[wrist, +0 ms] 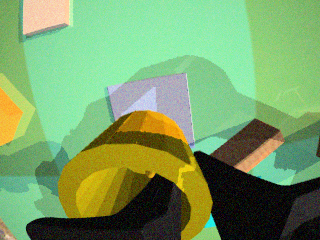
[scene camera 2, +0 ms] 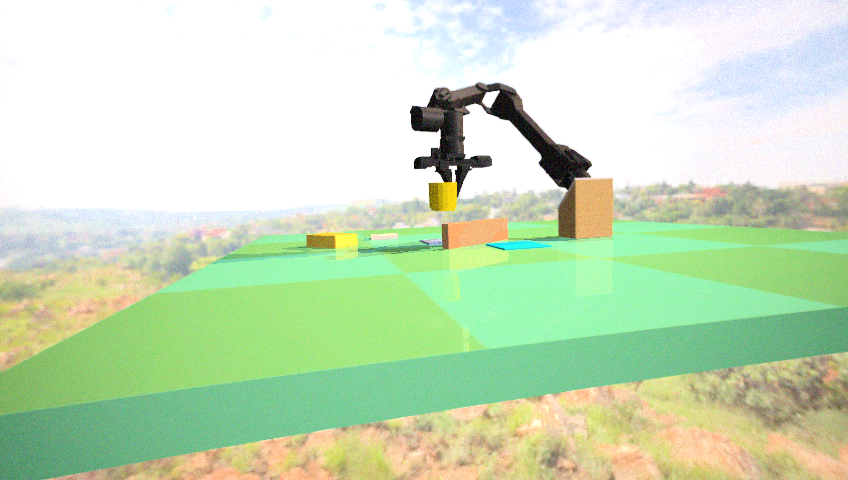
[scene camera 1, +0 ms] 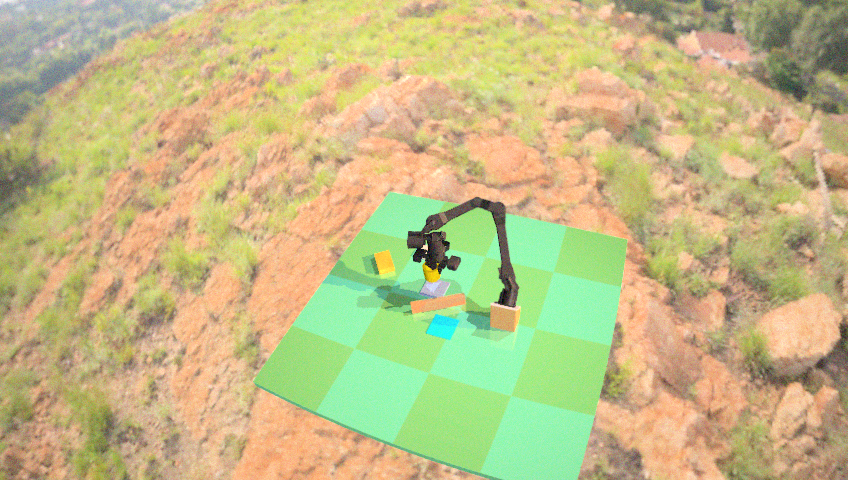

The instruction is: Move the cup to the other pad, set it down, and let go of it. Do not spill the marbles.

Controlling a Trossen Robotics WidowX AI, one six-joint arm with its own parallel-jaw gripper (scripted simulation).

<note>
The pictures show: the gripper, a yellow cup, an orange bar and a lilac pad.
The gripper also shows in the wrist view and in scene camera 1.
</note>
